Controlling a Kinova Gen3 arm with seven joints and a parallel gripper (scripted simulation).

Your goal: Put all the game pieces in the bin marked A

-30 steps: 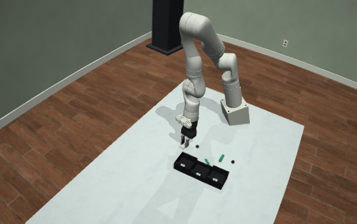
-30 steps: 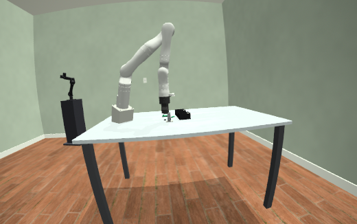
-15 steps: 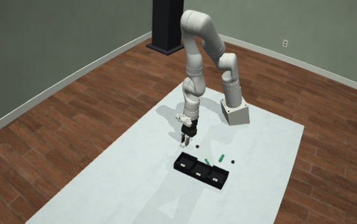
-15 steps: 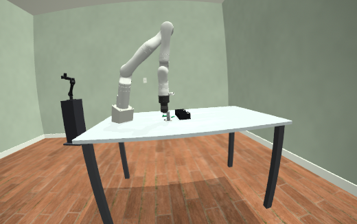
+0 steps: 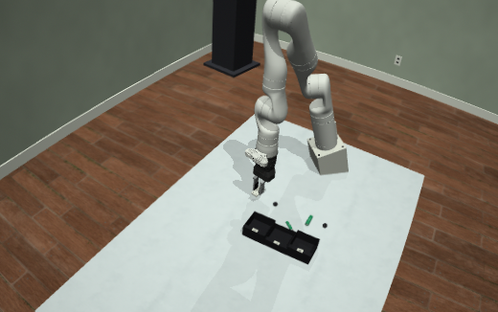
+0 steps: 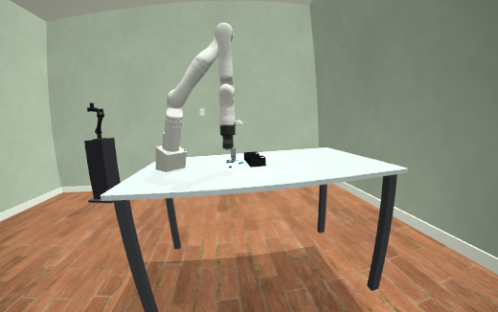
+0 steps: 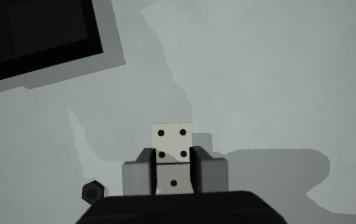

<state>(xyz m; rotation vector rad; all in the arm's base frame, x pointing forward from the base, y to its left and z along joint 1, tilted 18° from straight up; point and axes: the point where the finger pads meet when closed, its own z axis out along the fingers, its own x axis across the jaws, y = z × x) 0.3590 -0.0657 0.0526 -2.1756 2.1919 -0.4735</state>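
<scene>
My hand is 10 cm short of the black three-compartment bin, 18 cm to the right of it and 4 cm above it. Round my hand: white domino: 1 cm below; then green item: 3 cm ahead, 17 cm to the left, 6 cm below.
</scene>
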